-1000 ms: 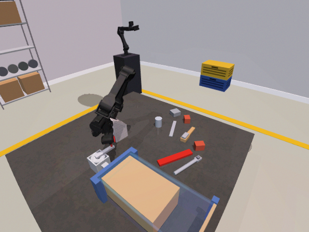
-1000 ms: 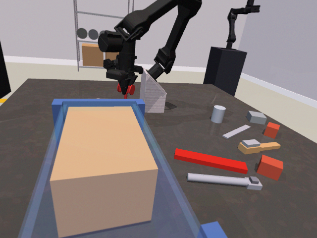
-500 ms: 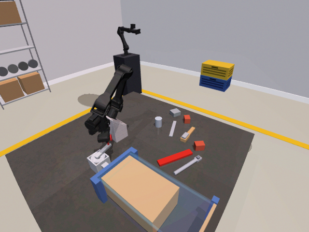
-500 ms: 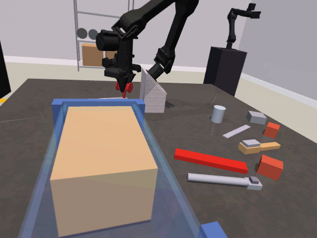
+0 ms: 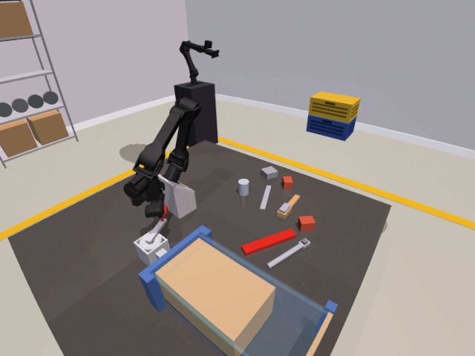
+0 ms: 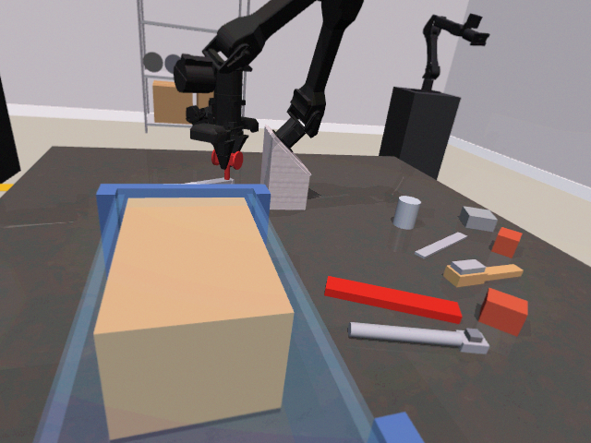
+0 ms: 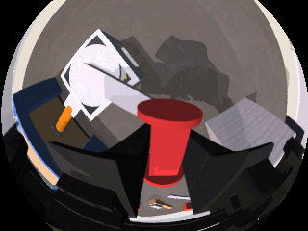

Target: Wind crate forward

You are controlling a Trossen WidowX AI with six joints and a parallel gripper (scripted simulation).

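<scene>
Now: gripper tip 10 mm below the red knob. Also, from my gripper tip: red bar 320 mm ahead, 280 mm to the left, 120 mm below; winch handle 20 mm ahead, 30 mm to the right, 20 mm below; white winch 40 mm ahead, 90 mm to the right, 90 mm below.
</scene>
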